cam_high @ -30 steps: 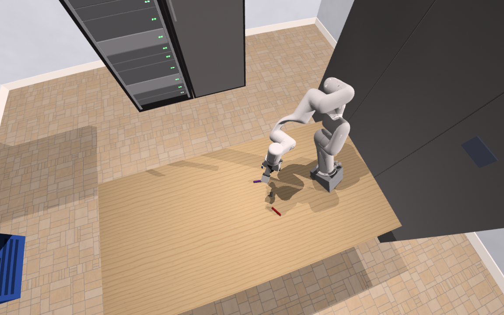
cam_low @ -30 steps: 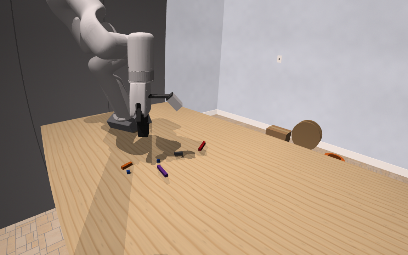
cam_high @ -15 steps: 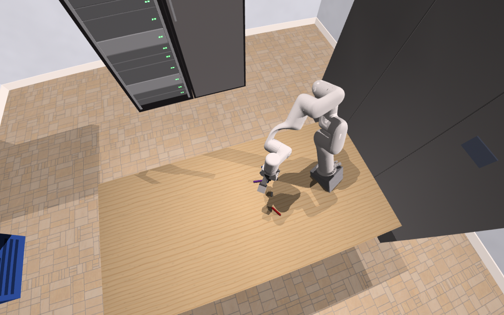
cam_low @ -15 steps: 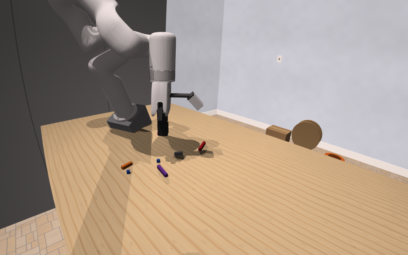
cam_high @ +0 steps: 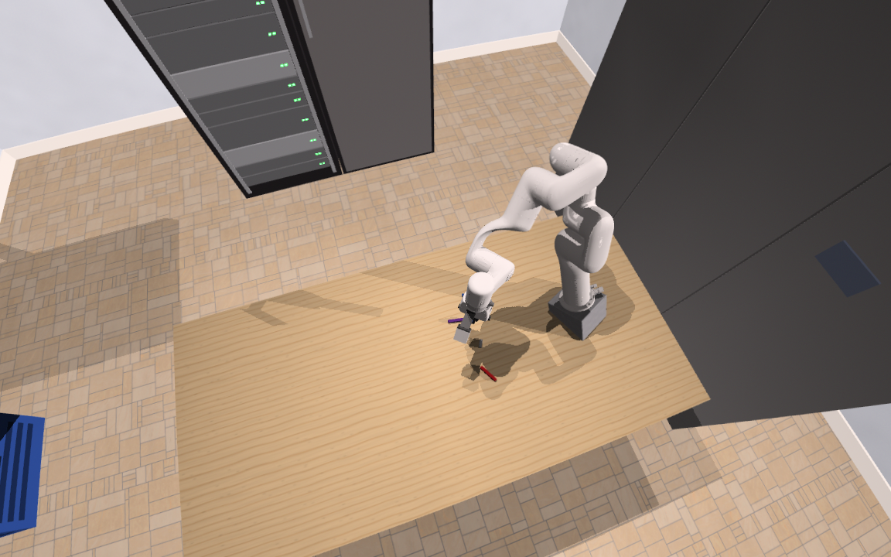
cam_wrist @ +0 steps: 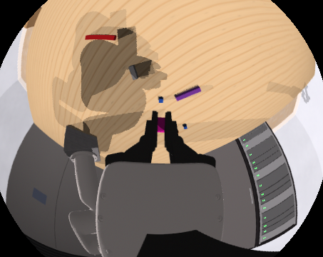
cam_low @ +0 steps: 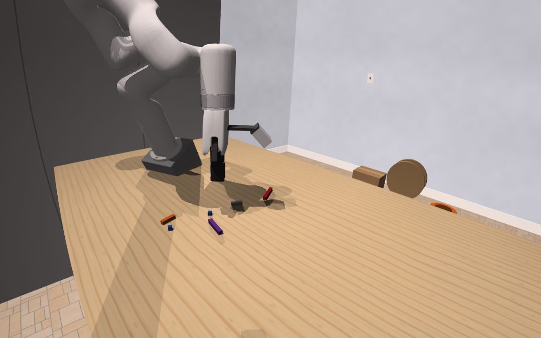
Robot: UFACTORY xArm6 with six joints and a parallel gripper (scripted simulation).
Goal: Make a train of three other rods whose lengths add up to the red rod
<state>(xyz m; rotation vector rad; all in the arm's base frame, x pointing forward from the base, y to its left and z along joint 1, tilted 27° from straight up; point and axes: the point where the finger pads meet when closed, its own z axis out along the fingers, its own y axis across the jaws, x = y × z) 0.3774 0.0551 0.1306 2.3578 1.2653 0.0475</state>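
Now: the purple rod 50 mm ahead of my hand, 40 mm to the right of it and 120 mm below it. Round my hand: orange rod (40 mm behind, 120 mm to the right, 120 mm below); magenta rod (10 mm to the right, 20 mm below); grey rod (20 mm behind, 70 mm to the left, 120 mm below).
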